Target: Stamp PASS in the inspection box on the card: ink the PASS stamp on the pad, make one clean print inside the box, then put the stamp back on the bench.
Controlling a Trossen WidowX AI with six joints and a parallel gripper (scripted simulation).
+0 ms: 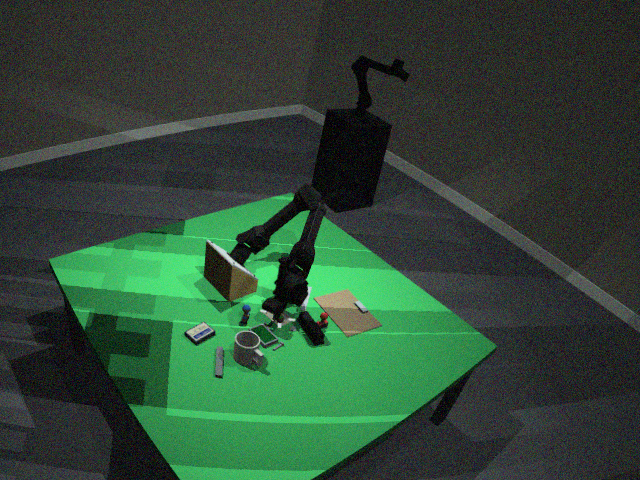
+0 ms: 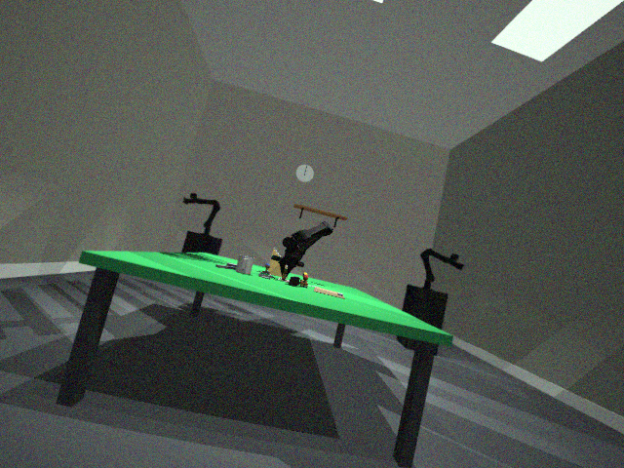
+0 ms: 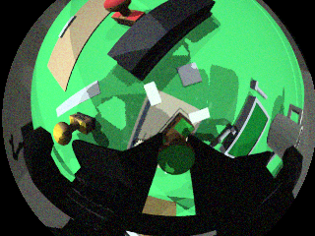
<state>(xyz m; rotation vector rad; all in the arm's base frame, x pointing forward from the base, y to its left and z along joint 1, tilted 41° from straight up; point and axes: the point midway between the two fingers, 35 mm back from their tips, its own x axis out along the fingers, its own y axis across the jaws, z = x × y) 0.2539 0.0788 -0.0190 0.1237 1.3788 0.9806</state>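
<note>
Right now the white card is 3 cm below my gripper tip, 2 cm behind it and 1 cm to the left of it. The rest, counted from my gripper tip: green ink pad 10 cm to the right, 6 cm ahead, 2 cm below; blue-knobbed stamp 11 cm to the right, 4 cm behind; black block 10 cm ahead, 7 cm to the left, 1 cm below.
</note>
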